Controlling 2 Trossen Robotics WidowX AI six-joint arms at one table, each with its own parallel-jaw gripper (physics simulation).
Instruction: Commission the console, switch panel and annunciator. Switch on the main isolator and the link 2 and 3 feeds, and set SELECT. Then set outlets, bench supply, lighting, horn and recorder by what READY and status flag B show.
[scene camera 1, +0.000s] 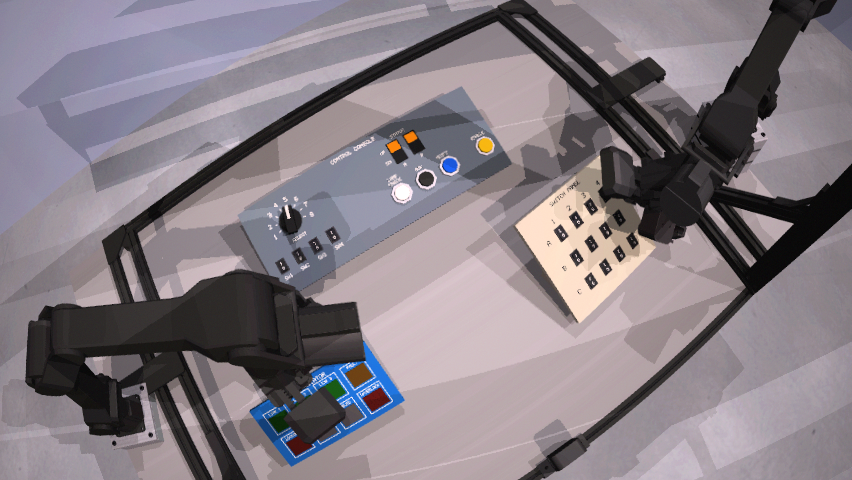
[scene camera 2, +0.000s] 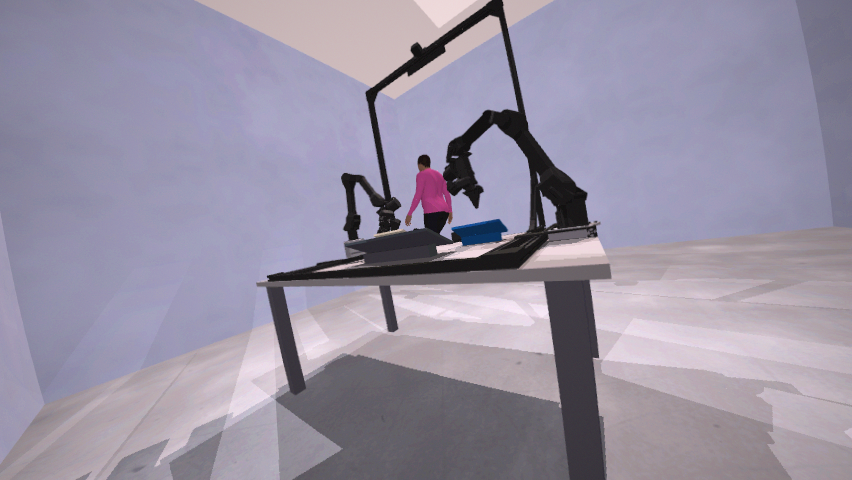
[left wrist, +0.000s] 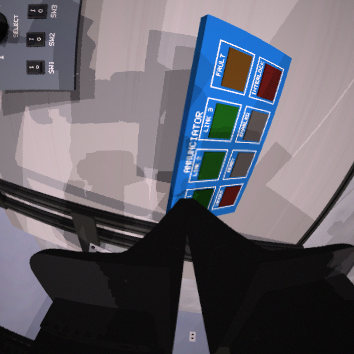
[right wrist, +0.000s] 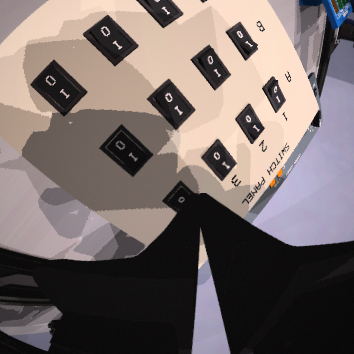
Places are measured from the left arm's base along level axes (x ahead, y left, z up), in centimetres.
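Pixels of known places: left gripper, fingertip midpoint: (scene camera 1: 284, 383) (scene camera 2: 477, 208) (left wrist: 185, 204); right gripper, fingertip midpoint: (scene camera 1: 600, 193) (right wrist: 197, 199); left arm's base, link origin: (scene camera 1: 128, 416) (scene camera 2: 573, 226) (right wrist: 339, 29); right arm's base, link origin: (scene camera 2: 353, 240).
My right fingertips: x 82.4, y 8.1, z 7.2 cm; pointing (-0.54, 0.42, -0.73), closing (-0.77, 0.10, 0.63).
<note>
For each thing: its top centre in the pictures, then the offset to it from my right fingertips. "pt": a spot on its surface instead.
- grey console, surface spot: (scene camera 1: 363, 196) pt dz -3.6, dx -32.3, dy +13.5 cm
- B, surface spot: (scene camera 1: 410, 137) pt dz -1.8, dx -22.8, dy +19.9 cm
- blue annunciator, top centre: (left wrist: 218, 150) (scene camera 1: 316, 397) (scene camera 2: 476, 222) dz -1.7, dx -46.8, dy -14.1 cm
- LINK 3, surface spot: (left wrist: 223, 121) pt dz -3.2, dx -44.6, dy -13.5 cm
- looking brighter than LINK 2, surface spot: (left wrist: 211, 165) pt dz -3.2, dx -48.8, dy -14.7 cm
- READY, surface spot: (left wrist: 241, 165) pt dz -5.2, dx -48.0, dy -18.2 cm
- row A's fourth rocker, top centre: (right wrist: 188, 205) dz +0.0, dx +0.7, dy -0.2 cm
- SW4, top centre: (scene camera 1: 332, 233) dz -3.8, dx -38.3, dy +9.5 cm
The grey console (scene camera 1: 363, 196) (scene camera 2: 399, 241) has its SELECT knob (scene camera 1: 290, 220) pointing near 5. Both status flags, A (scene camera 1: 394, 146) and B (scene camera 1: 410, 137), show orange in their upper halves. The blue annunciator (left wrist: 197, 80) (scene camera 2: 479, 229) has green LINK lamps, LINK 3 (left wrist: 223, 121) looking brighter than LINK 2 (left wrist: 211, 165); READY (left wrist: 241, 165) looks grey. My left gripper (left wrist: 185, 204) (scene camera 2: 475, 204) is shut and empty above the annunciator. The cream switch panel (scene camera 1: 539, 235) (right wrist: 280, 125) carries rows of black rockers. My right gripper (right wrist: 197, 199) is shut and empty at row A's fourth rocker (right wrist: 179, 199), partly hiding it.
Console rockers SW1 (scene camera 1: 282, 265) to SW4 (scene camera 1: 333, 234) stand beside the knob. White (scene camera 1: 401, 192), black (scene camera 1: 425, 178), blue (scene camera 1: 449, 165) and yellow (scene camera 1: 485, 145) buttons line the console. A black frame (scene camera 1: 321, 110) borders the table. A person in pink (scene camera 2: 431, 189) stands behind it.
</note>
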